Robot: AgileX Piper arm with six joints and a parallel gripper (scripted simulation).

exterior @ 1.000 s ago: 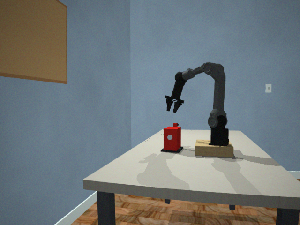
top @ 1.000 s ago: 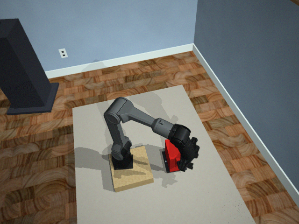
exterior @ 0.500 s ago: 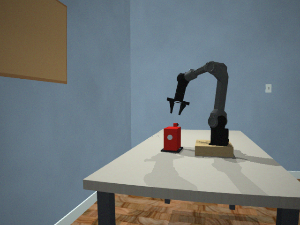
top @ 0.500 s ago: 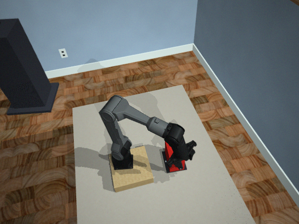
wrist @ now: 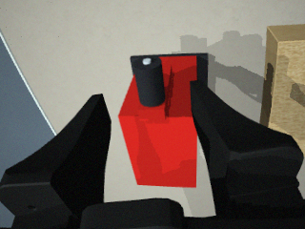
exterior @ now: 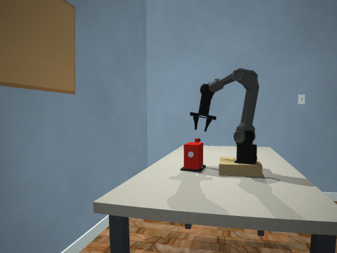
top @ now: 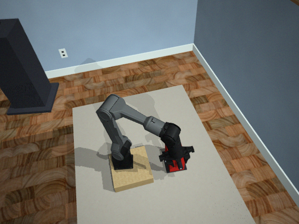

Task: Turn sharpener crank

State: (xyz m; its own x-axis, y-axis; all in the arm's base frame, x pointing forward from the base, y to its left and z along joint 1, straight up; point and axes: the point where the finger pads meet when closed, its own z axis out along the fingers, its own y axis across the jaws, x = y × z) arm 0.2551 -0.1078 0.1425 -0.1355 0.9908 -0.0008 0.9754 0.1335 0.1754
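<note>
The dark crank knob lies 6 cm below my hand, 2 cm to the left of it and 1 cm ahead of it. Also, from my hand: sharpener crank 6 cm below, 3 cm to the left, 1 cm ahead.
</note>
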